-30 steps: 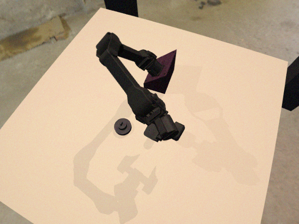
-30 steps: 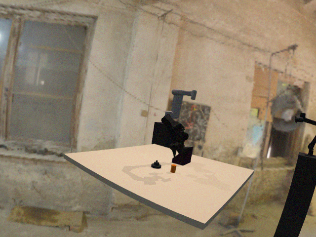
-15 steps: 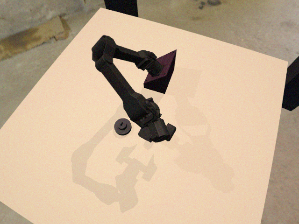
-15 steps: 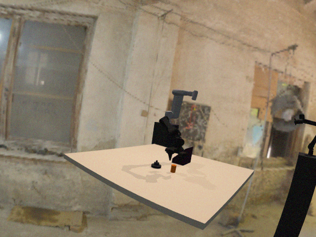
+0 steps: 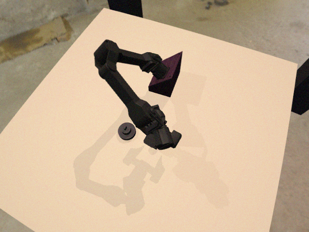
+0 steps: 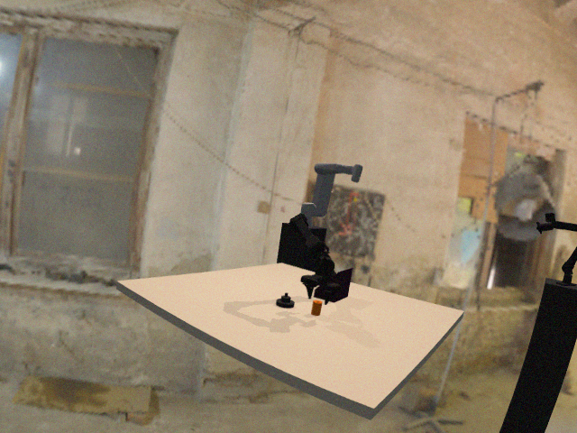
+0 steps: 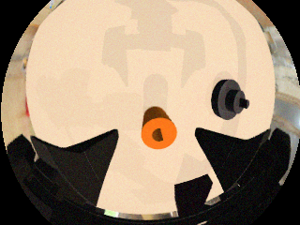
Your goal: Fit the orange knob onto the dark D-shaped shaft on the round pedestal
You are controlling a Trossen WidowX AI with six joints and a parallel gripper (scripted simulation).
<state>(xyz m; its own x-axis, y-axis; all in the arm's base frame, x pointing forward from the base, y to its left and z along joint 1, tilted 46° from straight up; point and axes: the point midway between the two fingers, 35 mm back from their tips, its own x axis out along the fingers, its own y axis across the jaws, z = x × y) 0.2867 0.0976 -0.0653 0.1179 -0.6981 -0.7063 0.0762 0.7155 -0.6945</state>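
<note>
My gripper tip is 3 cm above the orange knob. Round my gripper tip: round pedestal: 2 cm ahead, 16 cm to the right, 3 cm below.
</note>
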